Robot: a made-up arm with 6 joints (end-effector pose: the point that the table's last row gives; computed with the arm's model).
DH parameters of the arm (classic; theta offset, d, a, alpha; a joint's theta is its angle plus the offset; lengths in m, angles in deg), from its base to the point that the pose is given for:
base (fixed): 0 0.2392 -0.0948 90
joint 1: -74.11 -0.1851 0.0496 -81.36
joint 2: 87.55 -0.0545 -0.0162 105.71
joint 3: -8.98 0.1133 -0.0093 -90
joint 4: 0 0.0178 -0.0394 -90
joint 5: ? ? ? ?
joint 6: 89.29 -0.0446 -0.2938 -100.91
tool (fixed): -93.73 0.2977 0 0
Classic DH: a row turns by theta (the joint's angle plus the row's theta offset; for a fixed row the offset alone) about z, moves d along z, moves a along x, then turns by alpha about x.
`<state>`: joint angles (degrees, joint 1 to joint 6).
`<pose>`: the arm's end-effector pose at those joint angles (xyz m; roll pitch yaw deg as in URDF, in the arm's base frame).
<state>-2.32 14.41 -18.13 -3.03 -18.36 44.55</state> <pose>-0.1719 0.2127 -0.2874 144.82 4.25 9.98</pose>
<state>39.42 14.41 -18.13 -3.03 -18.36 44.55</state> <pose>0.1982 0.2127 -0.2051 136.54 -36.77 12.45</pose>
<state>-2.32 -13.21 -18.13 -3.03 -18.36 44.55</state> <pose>-0.2141 0.0094 -0.2443 118.53 10.79 -0.06</pose>
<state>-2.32 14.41 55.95 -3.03 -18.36 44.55</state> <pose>-0.2229 0.2942 -0.2669 136.55 18.63 -64.16</pose>
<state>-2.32 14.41 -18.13 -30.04 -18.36 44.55</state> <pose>-0.1155 0.0624 -0.2628 118.55 -1.75 7.22</pose>
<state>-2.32 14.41 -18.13 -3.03 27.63 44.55</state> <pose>-0.1356 0.1682 -0.2957 139.88 -2.70 55.14</pose>
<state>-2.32 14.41 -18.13 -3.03 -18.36 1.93</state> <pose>-0.1114 -0.0760 -0.2263 102.78 -0.83 3.37</pose>
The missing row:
joint 5: 10.93 0.0738 0.0054 86.34
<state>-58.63 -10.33 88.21 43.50 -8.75 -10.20</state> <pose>-0.6837 0.1514 0.1459 63.78 -10.38 -90.40</pose>
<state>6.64 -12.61 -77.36 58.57 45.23 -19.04</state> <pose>0.0625 0.3216 -0.2942 119.80 -26.79 98.54</pose>
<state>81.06 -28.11 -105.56 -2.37 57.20 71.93</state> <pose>0.2568 -0.1645 0.1901 95.21 80.71 85.57</pose>
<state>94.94 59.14 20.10 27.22 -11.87 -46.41</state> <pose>0.4932 0.1486 0.1445 -173.84 -76.26 -58.25</pose>
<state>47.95 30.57 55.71 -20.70 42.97 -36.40</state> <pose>0.0466 -0.2161 -0.0070 69.68 -42.02 -1.27</pose>
